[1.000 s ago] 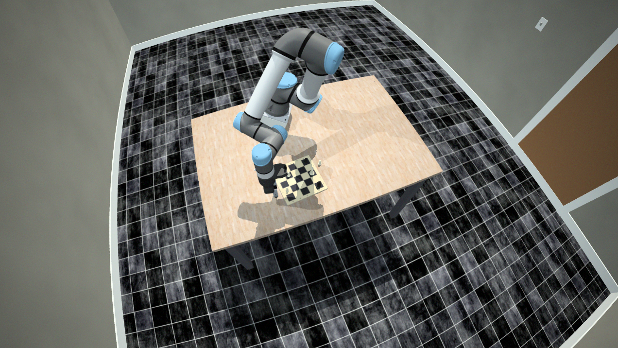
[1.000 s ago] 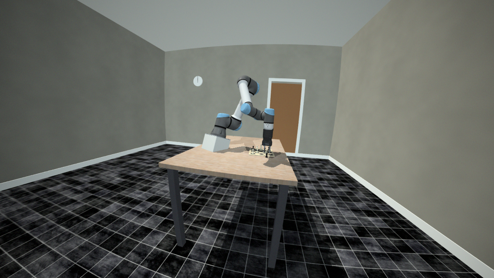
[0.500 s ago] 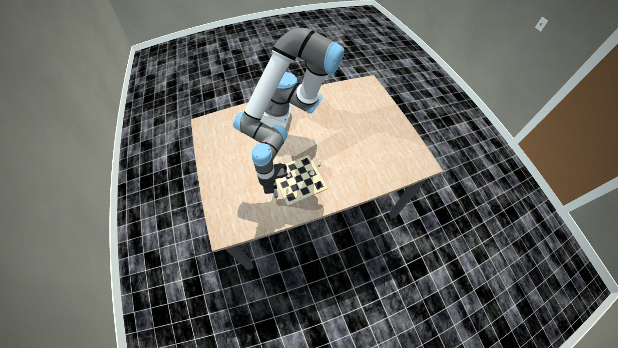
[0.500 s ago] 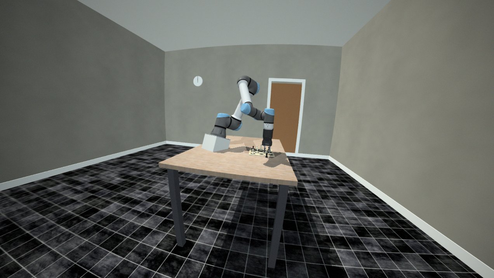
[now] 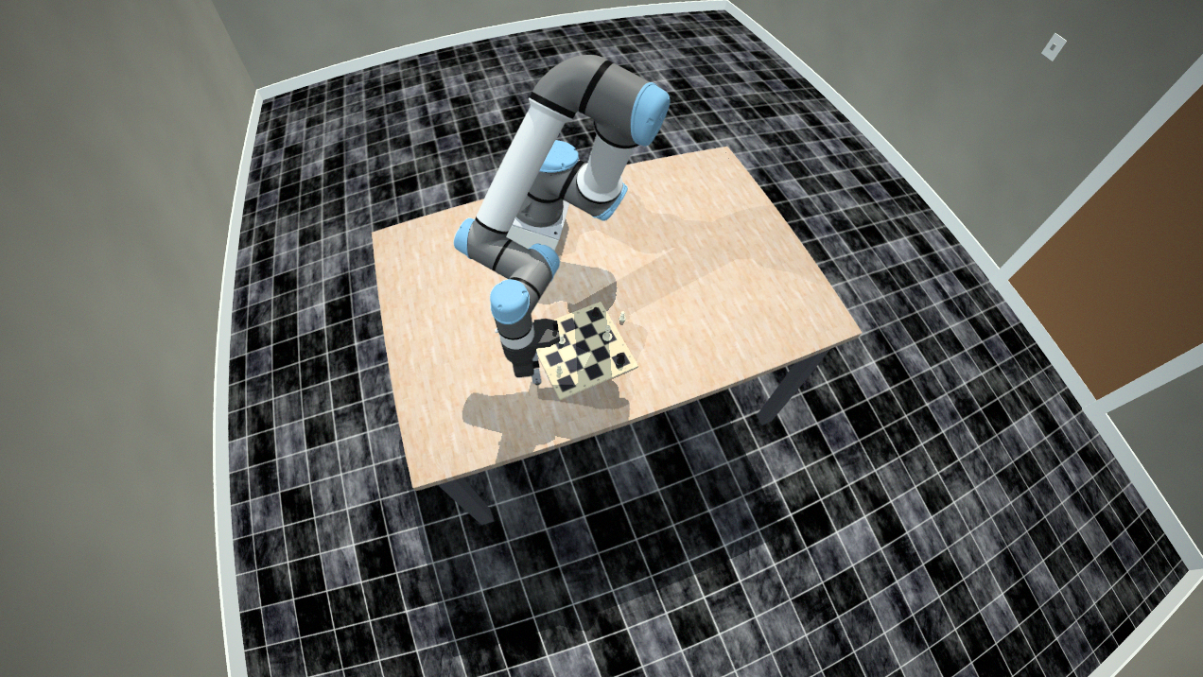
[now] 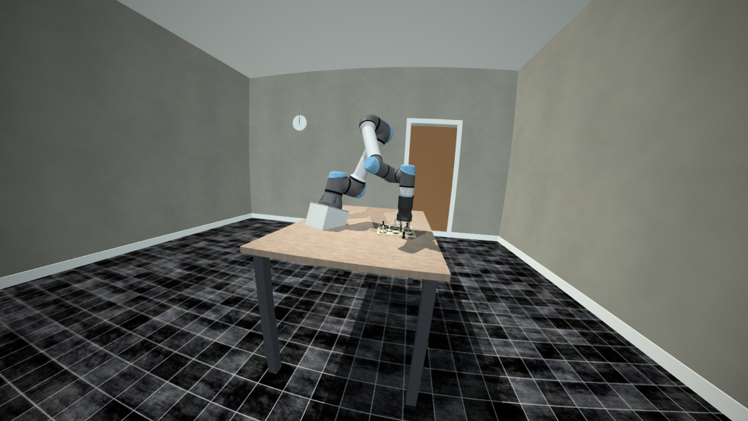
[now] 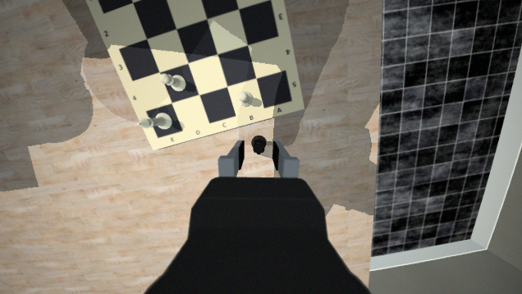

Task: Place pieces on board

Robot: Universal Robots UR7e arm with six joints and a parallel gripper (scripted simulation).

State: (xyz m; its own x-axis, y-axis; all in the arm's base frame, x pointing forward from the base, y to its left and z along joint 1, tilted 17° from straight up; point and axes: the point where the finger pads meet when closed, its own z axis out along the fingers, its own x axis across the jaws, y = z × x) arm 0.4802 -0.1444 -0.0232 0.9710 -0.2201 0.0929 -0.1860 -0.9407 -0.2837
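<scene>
Right now the black rook is 4 cm below my hand. The rest, counted from my hand: chessboard: 5 cm behind, 13 cm to the left, 5 cm below.
</scene>
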